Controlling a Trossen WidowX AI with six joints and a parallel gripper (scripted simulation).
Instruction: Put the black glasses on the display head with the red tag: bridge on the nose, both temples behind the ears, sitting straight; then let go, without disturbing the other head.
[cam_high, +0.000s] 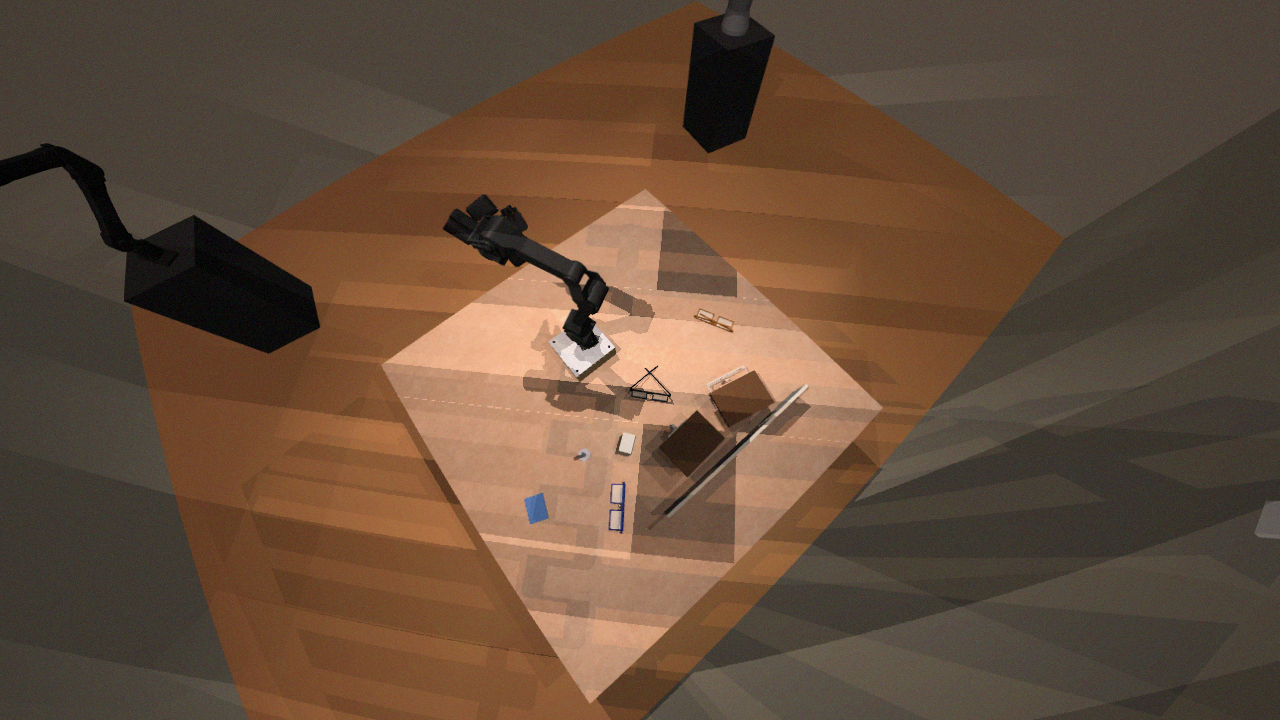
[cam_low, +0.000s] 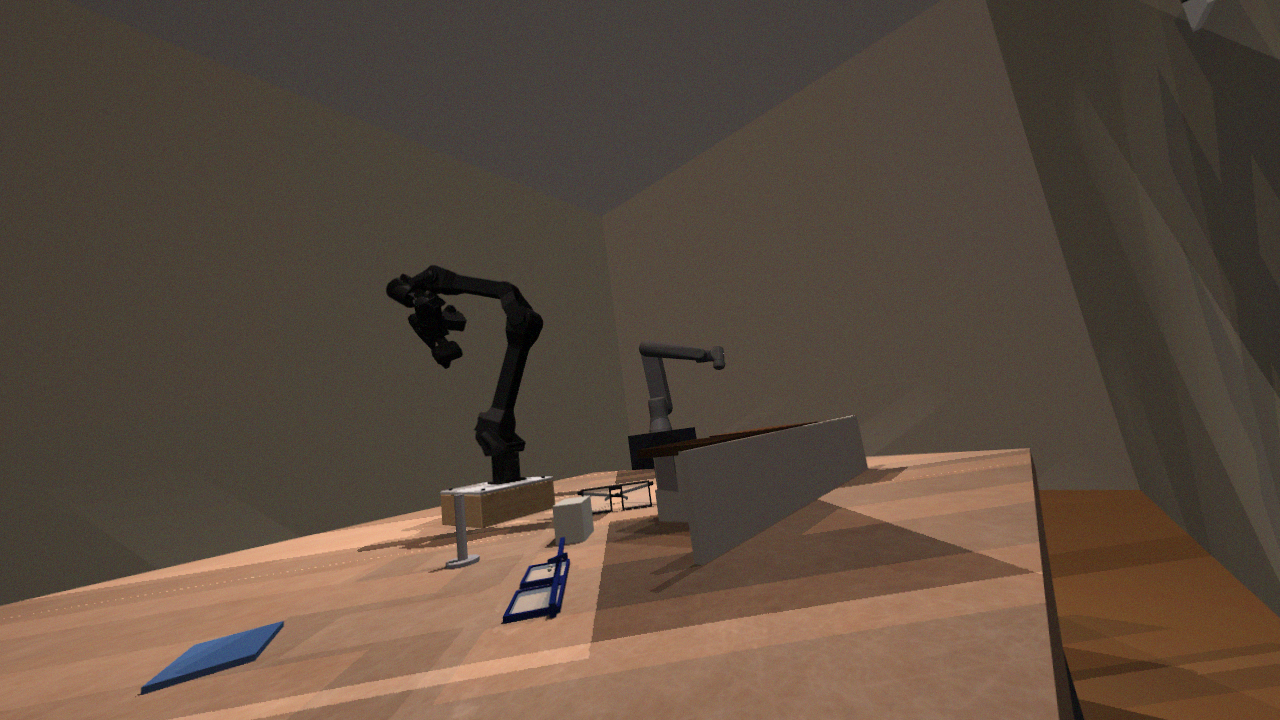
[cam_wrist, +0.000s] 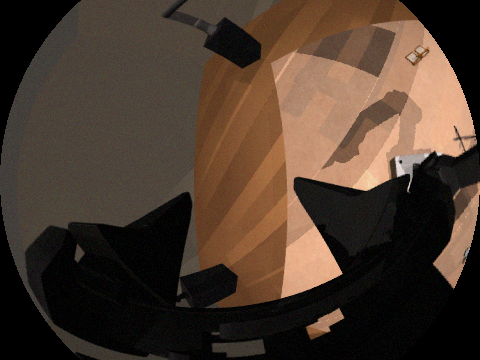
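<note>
Now: gripper tip 610 mm short of the grey post, 380 mm above it and 140 mm to the left of it. Round my gripper tip: white cube 650 mm ahead, 380 mm below; then blue pad 680 mm ahead, 400 mm below, 350 mm to the right; then grey display head 730 mm ahead, 350 mm below, 170 mm to the left.
</note>
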